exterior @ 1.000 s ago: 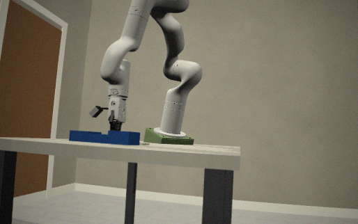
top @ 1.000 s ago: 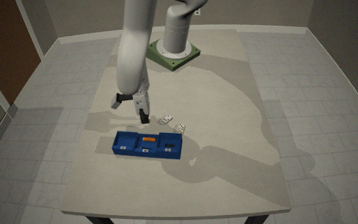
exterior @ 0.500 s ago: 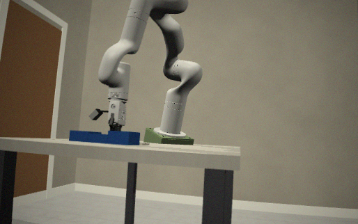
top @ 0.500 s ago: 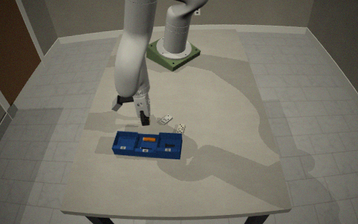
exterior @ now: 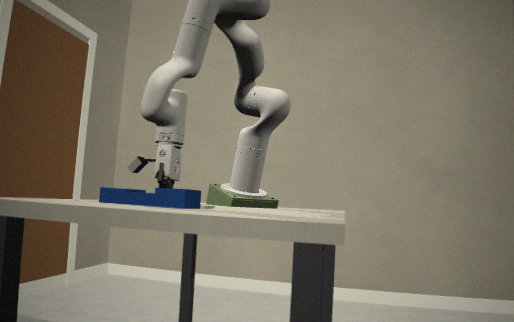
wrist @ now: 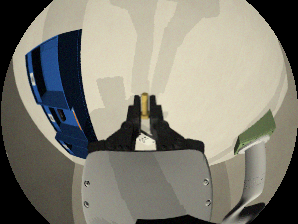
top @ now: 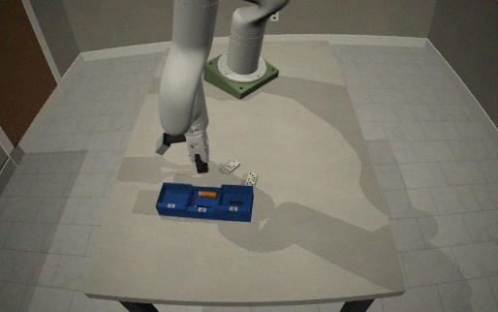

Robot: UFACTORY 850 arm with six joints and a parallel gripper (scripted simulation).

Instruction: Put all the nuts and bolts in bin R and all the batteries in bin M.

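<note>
Now: the black bolt 14 cm ahead of my hand, 9 cm to the left of it and 1 cm below it. From my hand the other things lie so: orange battery: 10 cm ahead, 2 cm to the left, 1 cm below; then tan bolt: 2 cm below, 1 cm to the left; then domino: 8 cm to the left, 2 cm below.
</note>
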